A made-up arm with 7 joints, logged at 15 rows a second.
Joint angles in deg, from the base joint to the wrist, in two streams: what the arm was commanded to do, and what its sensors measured. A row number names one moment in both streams.
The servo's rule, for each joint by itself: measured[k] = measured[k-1] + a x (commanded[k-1-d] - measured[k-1]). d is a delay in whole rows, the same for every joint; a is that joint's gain. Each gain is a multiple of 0.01, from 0.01 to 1. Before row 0 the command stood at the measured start. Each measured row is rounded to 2 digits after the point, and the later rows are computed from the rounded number. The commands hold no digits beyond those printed.
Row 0, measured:
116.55 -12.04 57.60 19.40 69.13 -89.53 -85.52
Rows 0 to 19, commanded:
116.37 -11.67 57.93 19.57 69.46 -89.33 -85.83
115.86 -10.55 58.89 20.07 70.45 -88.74 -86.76
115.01 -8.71 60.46 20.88 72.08 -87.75 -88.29
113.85 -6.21 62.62 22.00 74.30 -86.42 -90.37
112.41 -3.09 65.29 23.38 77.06 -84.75 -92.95
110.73 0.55 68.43 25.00 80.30 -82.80 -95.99
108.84 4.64 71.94 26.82 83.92 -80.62 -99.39
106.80 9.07 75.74 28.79 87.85 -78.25 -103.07
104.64 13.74 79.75 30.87 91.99 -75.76 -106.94
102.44 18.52 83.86 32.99 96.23 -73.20 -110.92
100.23 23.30 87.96 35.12 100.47 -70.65 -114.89
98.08 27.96 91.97 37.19 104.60 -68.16 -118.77
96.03 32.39 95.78 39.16 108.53 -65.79 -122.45
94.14 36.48 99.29 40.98 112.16 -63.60 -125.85
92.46 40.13 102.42 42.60 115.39 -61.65 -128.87
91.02 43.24 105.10 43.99 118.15 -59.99 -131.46
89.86 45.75 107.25 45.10 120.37 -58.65 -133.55
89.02 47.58 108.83 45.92 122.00 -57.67 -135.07
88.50 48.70 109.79 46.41 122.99 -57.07 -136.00
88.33 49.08 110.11 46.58 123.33 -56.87 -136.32
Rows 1 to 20, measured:
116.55 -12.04 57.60 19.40 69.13 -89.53 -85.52
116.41 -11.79 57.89 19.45 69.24 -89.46 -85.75
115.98 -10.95 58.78 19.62 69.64 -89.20 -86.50
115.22 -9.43 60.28 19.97 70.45 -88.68 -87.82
114.15 -7.24 62.36 20.54 71.72 -87.87 -89.71
112.79 -4.42 64.97 21.34 73.48 -86.75 -92.11
111.18 -1.04 68.05 22.36 75.73 -85.33 -94.98
109.35 2.82 71.51 23.61 78.43 -83.63 -98.24
107.36 7.07 75.27 25.06 81.54 -81.69 -101.81
105.24 11.61 79.26 26.69 84.99 -79.56 -105.61
103.06 16.31 83.35 28.45 88.70 -77.27 -109.54
100.85 21.06 87.45 30.32 92.58 -74.89 -113.50
98.69 25.75 91.47 32.24 96.55 -72.47 -117.40
96.62 30.27 95.31 34.18 100.50 -70.07 -121.14
94.69 34.49 98.85 36.08 104.35 -67.74 -124.63
92.95 38.33 102.03 37.91 107.99 -65.55 -127.77
91.44 41.67 104.76 39.61 111.34 -63.55 -130.50
90.21 44.44 106.98 41.15 114.32 -61.79 -132.76
89.28 46.58 108.63 42.49 116.85 -60.31 -134.47
88.67 48.02 109.66 43.59 118.88 -59.14 -135.60
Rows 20 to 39, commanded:
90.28 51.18 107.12 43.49 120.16 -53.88 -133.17
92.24 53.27 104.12 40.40 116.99 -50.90 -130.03
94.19 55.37 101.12 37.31 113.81 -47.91 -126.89
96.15 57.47 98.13 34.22 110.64 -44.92 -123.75
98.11 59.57 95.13 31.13 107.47 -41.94 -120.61
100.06 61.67 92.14 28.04 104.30 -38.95 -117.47
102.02 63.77 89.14 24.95 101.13 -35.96 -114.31
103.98 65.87 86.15 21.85 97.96 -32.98 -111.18
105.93 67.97 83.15 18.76 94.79 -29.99 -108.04
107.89 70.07 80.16 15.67 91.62 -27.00 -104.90
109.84 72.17 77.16 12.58 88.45 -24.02 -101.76
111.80 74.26 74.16 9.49 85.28 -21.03 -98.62
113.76 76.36 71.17 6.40 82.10 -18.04 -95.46
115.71 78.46 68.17 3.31 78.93 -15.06 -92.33
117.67 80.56 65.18 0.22 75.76 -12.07 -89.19
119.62 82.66 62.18 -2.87 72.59 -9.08 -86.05
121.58 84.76 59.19 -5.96 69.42 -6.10 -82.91
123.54 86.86 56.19 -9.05 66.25 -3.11 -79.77
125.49 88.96 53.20 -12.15 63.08 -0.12 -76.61
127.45 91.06 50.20 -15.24 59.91 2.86 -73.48
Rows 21 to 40, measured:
88.40 48.74 110.06 44.43 120.35 -58.32 -136.13
89.87 50.40 107.44 44.17 120.29 -56.72 -133.94
91.72 52.35 104.49 43.11 119.20 -54.62 -131.05
93.65 54.40 101.49 41.49 117.42 -52.20 -127.97
95.60 56.49 98.50 39.45 115.18 -49.58 -124.85
97.56 58.58 95.50 37.12 112.64 -46.83 -121.71
99.51 60.68 92.51 34.58 109.89 -43.99 -118.57
101.47 62.78 89.51 31.88 107.00 -41.10 -115.42
103.43 64.88 86.52 29.07 104.02 -38.18 -112.28
105.38 66.98 83.52 26.18 100.97 -35.23 -109.14
107.34 69.08 80.53 23.24 97.88 -32.27 -106.00
109.29 71.18 77.53 20.26 94.77 -29.30 -102.86
111.25 73.27 74.53 17.24 91.64 -26.32 -99.72
113.21 75.37 71.54 14.20 88.49 -23.34 -96.57
115.16 77.47 68.54 11.15 85.34 -20.36 -93.43
117.12 79.57 65.55 8.09 82.18 -17.38 -90.29
119.07 81.67 62.55 5.02 79.02 -14.39 -87.15
121.03 83.77 59.56 1.95 75.85 -11.41 -84.01
122.99 85.87 56.56 -1.13 72.68 -8.42 -80.87
124.94 87.97 53.57 -4.22 69.51 -5.43 -77.72

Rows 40 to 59, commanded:
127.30 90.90 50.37 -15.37 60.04 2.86 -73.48
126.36 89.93 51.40 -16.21 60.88 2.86 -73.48
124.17 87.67 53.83 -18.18 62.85 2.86 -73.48
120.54 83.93 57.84 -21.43 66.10 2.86 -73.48
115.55 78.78 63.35 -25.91 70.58 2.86 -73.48
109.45 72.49 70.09 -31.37 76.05 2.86 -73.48
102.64 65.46 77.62 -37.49 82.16 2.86 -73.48
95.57 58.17 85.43 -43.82 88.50 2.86 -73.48
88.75 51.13 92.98 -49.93 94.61 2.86 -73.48
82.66 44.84 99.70 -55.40 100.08 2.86 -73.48
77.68 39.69 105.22 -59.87 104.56 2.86 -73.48
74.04 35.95 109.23 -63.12 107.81 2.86 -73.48
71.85 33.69 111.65 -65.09 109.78 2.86 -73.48
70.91 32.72 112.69 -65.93 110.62 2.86 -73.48
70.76 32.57 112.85 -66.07 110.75 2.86 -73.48
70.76 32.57 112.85 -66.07 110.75 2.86 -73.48
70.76 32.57 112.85 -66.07 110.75 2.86 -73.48
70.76 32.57 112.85 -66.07 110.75 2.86 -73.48
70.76 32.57 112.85 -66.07 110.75 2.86 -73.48
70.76 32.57 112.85 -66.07 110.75 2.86 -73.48
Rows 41 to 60, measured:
126.90 90.07 50.57 -7.31 66.34 -2.45 -74.58
127.21 90.63 50.39 -9.57 64.26 -0.54 -73.77
126.55 90.15 51.29 -11.43 63.14 0.68 -73.56
124.69 88.46 53.55 -13.32 63.04 1.46 -73.50
121.45 85.38 57.37 -15.59 64.05 1.96 -73.49
116.85 80.89 62.69 -18.48 66.20 2.28 -73.48
111.08 75.18 69.28 -22.09 69.45 2.49 -73.48
104.50 68.57 76.70 -26.40 73.64 2.62 -73.48
97.53 61.50 84.47 -31.28 78.54 2.71 -73.48
90.68 54.45 92.04 -36.50 83.84 2.76 -73.48
84.42 47.92 98.86 -41.79 89.20 2.80 -73.48
79.16 42.32 104.52 -46.85 94.27 2.82 -73.48
75.17 37.99 108.71 -51.41 98.74 2.83 -73.48
72.58 35.07 111.33 -55.24 102.38 2.84 -73.48
71.28 33.47 112.54 -58.23 105.10 2.85 -73.48
70.87 32.86 112.82 -60.43 106.96 2.85 -73.48
70.78 32.66 112.85 -62.01 108.21 2.85 -73.48
70.76 32.60 112.85 -63.15 109.05 2.85 -73.48
70.76 32.58 112.85 -63.97 109.61 2.85 -73.48
70.76 32.57 112.85 -64.56 109.99 2.85 -73.48

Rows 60 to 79, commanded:
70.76 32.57 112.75 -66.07 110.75 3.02 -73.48
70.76 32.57 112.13 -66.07 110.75 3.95 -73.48
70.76 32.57 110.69 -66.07 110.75 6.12 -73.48
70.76 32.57 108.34 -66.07 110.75 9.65 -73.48
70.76 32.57 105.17 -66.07 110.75 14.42 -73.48
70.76 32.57 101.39 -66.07 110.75 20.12 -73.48
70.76 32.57 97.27 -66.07 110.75 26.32 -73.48
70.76 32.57 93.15 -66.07 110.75 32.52 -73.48
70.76 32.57 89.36 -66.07 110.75 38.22 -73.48
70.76 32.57 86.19 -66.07 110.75 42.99 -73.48
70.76 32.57 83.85 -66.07 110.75 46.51 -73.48
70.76 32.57 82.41 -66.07 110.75 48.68 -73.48
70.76 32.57 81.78 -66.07 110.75 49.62 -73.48
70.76 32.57 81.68 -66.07 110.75 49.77 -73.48
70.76 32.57 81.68 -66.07 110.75 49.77 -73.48
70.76 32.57 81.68 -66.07 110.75 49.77 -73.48
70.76 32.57 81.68 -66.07 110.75 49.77 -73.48
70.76 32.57 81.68 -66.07 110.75 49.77 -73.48
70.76 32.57 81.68 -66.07 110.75 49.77 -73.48
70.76 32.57 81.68 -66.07 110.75 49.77 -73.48
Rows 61 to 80, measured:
70.76 32.57 112.85 -64.98 110.24 2.85 -73.48
70.76 32.57 112.76 -65.29 110.41 2.91 -73.48
70.76 32.57 112.20 -65.51 110.52 3.28 -73.48
70.76 32.57 110.86 -65.67 110.60 4.30 -73.48
70.76 32.57 108.62 -65.78 110.65 6.23 -73.48
70.76 32.57 105.55 -65.86 110.68 9.18 -73.48
70.76 32.57 101.85 -65.92 110.70 13.12 -73.48
70.76 32.57 97.77 -65.96 110.72 17.87 -73.48
70.76 32.57 93.66 -65.99 110.73 23.14 -73.48
70.76 32.57 89.83 -66.01 110.74 28.57 -73.48
70.76 32.57 86.59 -66.03 110.74 33.76 -73.48
70.76 32.57 84.15 -66.04 110.74 38.35 -73.48
70.76 32.57 82.60 -66.05 110.74 42.07 -73.48
70.76 32.57 81.87 -66.06 110.74 44.79 -73.48
70.76 32.57 81.70 -66.06 110.74 46.58 -73.48
70.76 32.57 81.68 -66.06 110.74 47.73 -73.48
70.76 32.57 81.68 -66.06 110.74 48.46 -73.48
70.76 32.57 81.68 -66.06 110.74 48.93 -73.48
70.76 32.57 81.68 -66.06 110.74 49.23 -73.48
70.76 32.57 81.68 -66.06 110.74 49.42 -73.48

